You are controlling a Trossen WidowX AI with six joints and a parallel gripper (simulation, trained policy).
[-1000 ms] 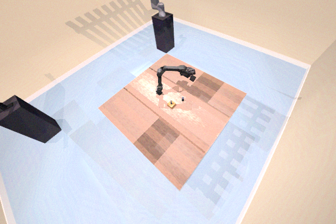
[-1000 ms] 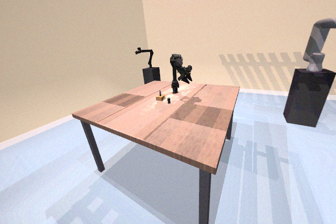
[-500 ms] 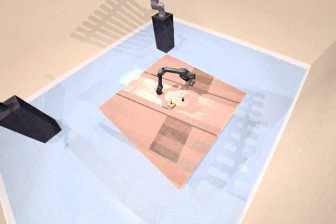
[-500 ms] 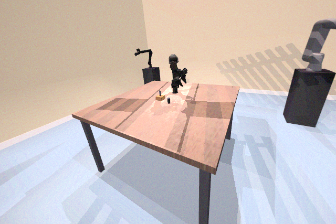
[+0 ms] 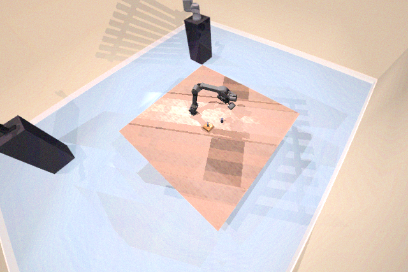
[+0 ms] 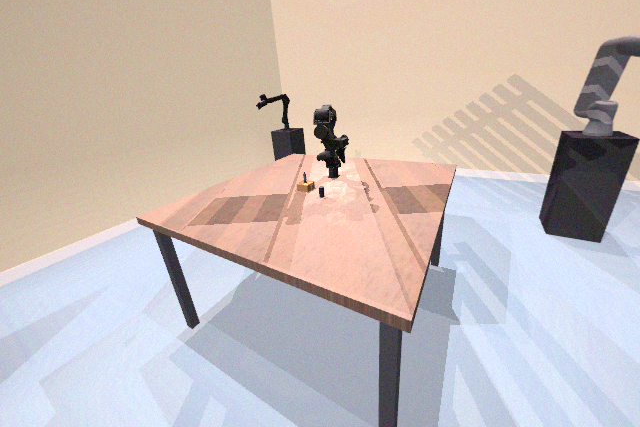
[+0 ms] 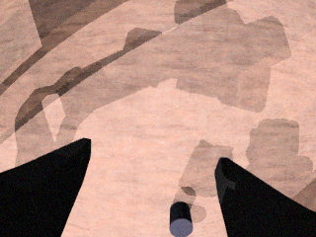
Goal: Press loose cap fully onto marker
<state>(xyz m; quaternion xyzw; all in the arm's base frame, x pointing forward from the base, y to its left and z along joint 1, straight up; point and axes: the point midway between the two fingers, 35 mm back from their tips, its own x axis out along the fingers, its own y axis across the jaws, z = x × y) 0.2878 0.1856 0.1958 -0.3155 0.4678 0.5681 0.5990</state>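
Now: gripper tip 140 mm above the dark blue cap, 110 mm to the left of it and 20 mm short of it. The rest, counted from my gripper tip: orange holder block: 250 mm to the right, 150 mm below, 40 mm behind; then marker: 250 mm to the right, 90 mm below, 40 mm behind.
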